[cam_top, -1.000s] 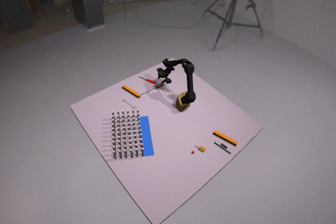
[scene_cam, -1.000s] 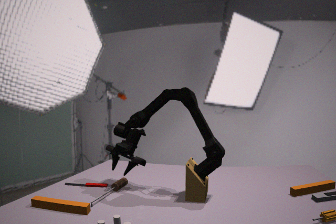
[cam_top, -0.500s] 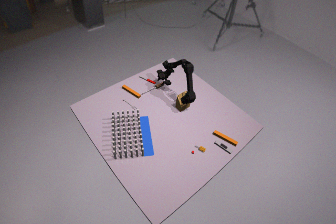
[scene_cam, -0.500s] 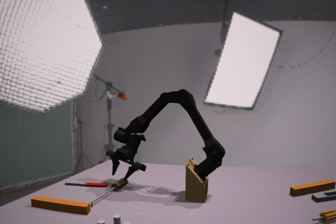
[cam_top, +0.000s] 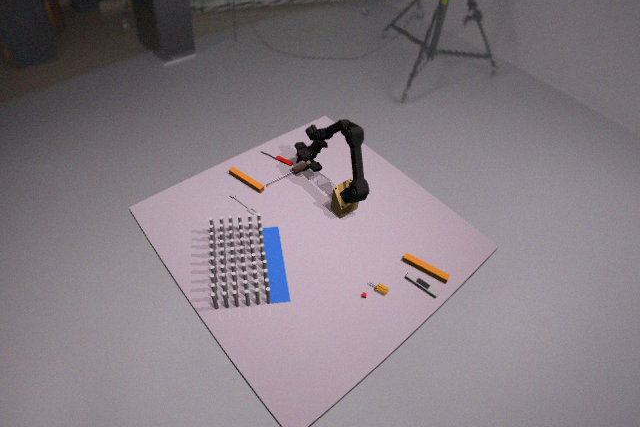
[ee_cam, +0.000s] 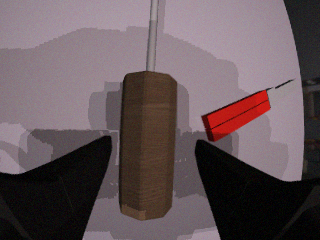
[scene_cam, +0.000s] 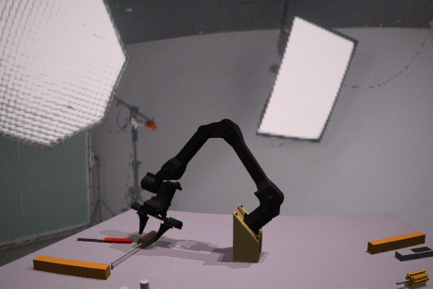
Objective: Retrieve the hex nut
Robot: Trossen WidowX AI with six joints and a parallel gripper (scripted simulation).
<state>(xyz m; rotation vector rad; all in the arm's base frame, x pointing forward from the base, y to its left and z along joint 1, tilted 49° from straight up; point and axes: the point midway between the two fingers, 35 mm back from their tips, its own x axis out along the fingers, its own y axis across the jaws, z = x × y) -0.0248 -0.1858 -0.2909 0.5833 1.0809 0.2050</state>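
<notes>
The hook tool lies 10 cm ahead of my gripper tip, 1 cm to the right of it and 1 cm below it. From my gripper tip the other things lie so: red-handled tool 16 cm to the right, 4 cm ahead, 2 cm below; then blue taped strip 48 cm ahead, 37 cm to the left, 2 cm below; then small yellow tool 77 cm to the left, 23 cm ahead, 1 cm below.
</notes>
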